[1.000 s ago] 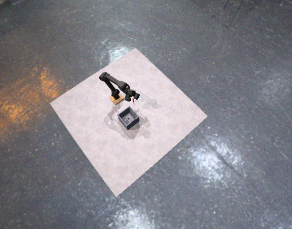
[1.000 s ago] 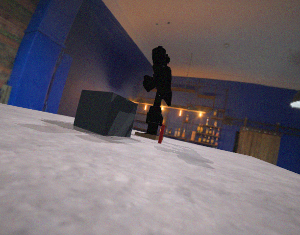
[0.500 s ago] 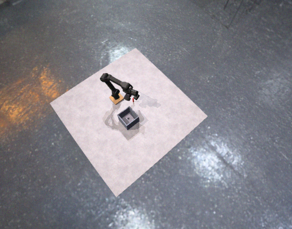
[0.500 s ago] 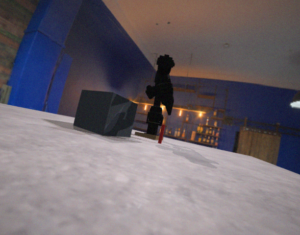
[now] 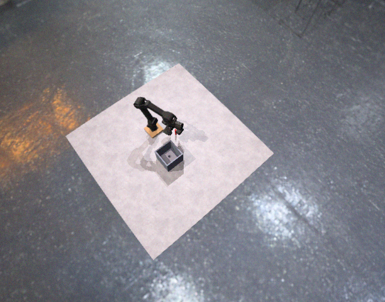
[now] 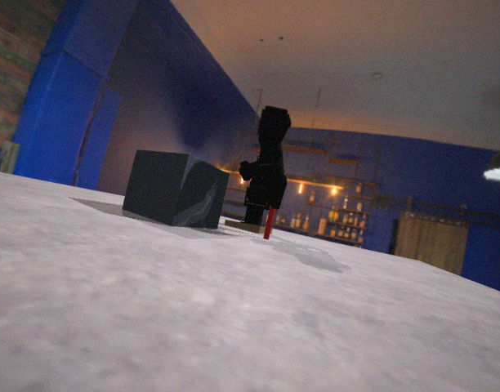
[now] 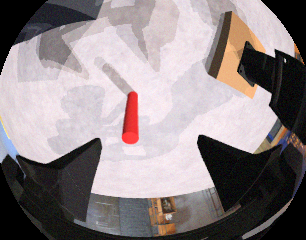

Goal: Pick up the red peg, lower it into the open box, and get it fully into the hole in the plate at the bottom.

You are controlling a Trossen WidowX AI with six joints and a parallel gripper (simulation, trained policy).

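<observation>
The red peg is 4 cm below my gripper tip and 2 cm ahead of it. Also, from my gripper tip: light plate 18 cm ahead, 17 cm to the right, 3 cm below.
</observation>
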